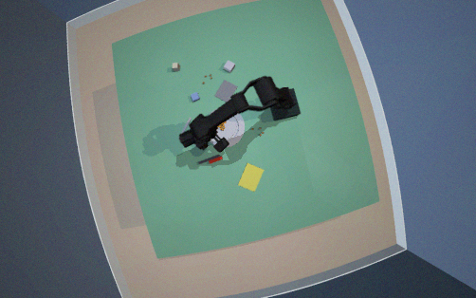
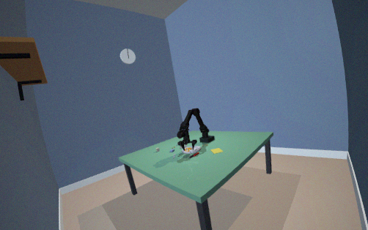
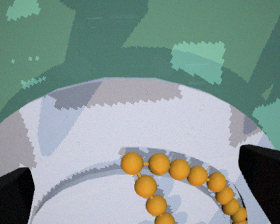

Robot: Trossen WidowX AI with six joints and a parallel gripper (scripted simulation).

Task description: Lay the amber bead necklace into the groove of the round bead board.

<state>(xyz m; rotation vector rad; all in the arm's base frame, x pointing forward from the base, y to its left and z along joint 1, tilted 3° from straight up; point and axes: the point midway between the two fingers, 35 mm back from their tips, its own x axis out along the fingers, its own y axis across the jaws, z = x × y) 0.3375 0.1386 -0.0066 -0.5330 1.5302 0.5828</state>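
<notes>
Now: gripper tip 60 mm past the round grey bead board, 40 mm to the left of it and 10 mm above it. The rest, counted from my gripper tip: grey rod: 150 mm ahead, 50 mm to the right, 20 mm below; then blue block: 90 mm ahead, 200 mm to the right, 10 mm below; then red-handled tool: 10 mm ahead, 120 mm to the left, 20 mm below.
</notes>
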